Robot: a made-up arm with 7 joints.
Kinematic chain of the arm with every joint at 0, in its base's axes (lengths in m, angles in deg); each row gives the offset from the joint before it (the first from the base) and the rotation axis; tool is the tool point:
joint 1: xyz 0 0 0.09 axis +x
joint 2: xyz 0.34 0 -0.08 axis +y
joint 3: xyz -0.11 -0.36 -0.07 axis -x
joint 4: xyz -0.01 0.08 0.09 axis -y
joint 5: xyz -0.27 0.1 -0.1 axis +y
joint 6: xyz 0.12 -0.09 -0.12 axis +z
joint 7: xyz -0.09 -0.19 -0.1 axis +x
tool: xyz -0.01 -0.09 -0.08
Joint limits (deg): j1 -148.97..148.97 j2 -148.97..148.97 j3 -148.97..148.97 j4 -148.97..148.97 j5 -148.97..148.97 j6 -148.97..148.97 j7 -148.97..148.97
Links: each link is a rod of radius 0.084 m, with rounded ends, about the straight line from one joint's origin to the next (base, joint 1, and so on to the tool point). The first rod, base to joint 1, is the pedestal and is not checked.
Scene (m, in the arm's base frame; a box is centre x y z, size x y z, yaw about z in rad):
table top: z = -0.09
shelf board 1: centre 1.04 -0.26 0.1 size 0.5 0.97 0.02 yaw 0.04
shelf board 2: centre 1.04 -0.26 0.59 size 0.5 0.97 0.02 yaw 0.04
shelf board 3: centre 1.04 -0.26 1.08 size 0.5 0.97 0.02 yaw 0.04
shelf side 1: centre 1.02 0.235 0.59 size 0.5 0.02 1 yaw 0.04
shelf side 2: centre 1.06 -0.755 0.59 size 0.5 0.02 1 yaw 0.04
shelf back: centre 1.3 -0.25 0.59 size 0.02 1.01 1 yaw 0.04
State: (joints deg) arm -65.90 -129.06 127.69 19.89 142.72 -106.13 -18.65
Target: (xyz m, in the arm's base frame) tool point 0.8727 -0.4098 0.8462
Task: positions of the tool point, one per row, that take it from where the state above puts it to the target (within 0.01 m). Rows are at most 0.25 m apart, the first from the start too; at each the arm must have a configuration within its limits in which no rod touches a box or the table.
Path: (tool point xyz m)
1: 0.8394 -0.5285 0.3041
2: 0.6750 -0.6603 0.2651
3: 0.4707 -0.7265 0.2611
4: 0.2635 -0.7075 0.3030
5: 0.3637 -0.6957 0.4215
6: 0.4490 -0.6434 0.5648
7: 0.5091 -0.5496 0.7125
8: 0.5392 -0.4232 0.8462
9: 0.6503 -0.4341 0.8619
10: 0.7621 -0.4298 0.8621
11: 0.8727 -0.4098 0.8462

